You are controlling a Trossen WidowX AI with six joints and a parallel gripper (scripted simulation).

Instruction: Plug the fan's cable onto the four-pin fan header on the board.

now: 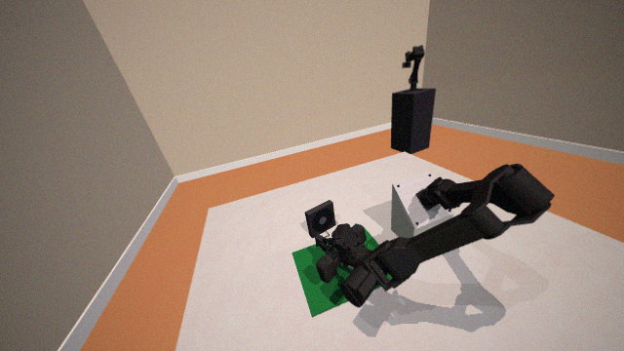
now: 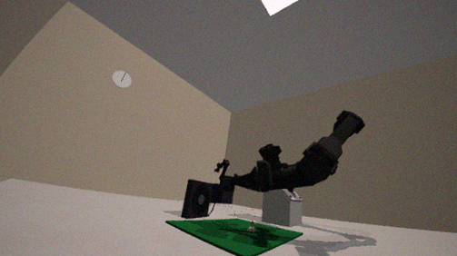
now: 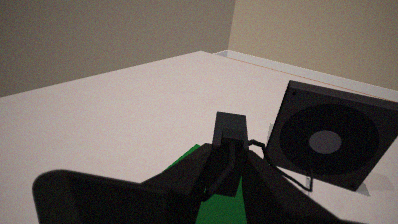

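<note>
The board is 60 mm behind my gripper tip, 10 mm to the left of it and 140 mm below it. Also, from my gripper tip: black fan (80 mm behind, 160 mm to the right, 60 mm below); black plug (10 mm to the right, 10 mm below).
</note>
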